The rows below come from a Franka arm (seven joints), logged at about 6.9 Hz.
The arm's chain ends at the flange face. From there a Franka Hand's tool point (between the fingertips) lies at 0.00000 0.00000 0.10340 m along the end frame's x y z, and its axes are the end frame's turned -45 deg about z.
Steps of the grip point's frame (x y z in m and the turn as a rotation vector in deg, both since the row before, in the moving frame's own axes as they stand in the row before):
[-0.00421, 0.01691, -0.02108, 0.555, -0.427, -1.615]
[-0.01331, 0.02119, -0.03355, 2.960, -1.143, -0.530]
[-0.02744, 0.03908, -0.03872, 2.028, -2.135, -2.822]
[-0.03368, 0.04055, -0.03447, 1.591, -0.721, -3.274]
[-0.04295, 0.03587, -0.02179, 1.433, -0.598, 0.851]
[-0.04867, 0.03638, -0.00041, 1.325, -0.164, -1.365]
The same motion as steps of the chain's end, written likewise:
[0.01024, 0.01508, -0.02107, 0.091, -0.694, -1.615]
[0.01082, 0.02669, -0.03339, 1.285, -2.901, -0.530]
[0.01354, 0.04677, -0.03858, -0.076, -2.944, -2.822]
[0.00784, 0.05351, -0.03442, 0.615, -1.635, -3.274]
[-0.00242, 0.05682, -0.02175, 0.590, -1.436, 0.851]
[-0.00677, 0.06160, -0.00038, 0.821, -1.053, -1.365]

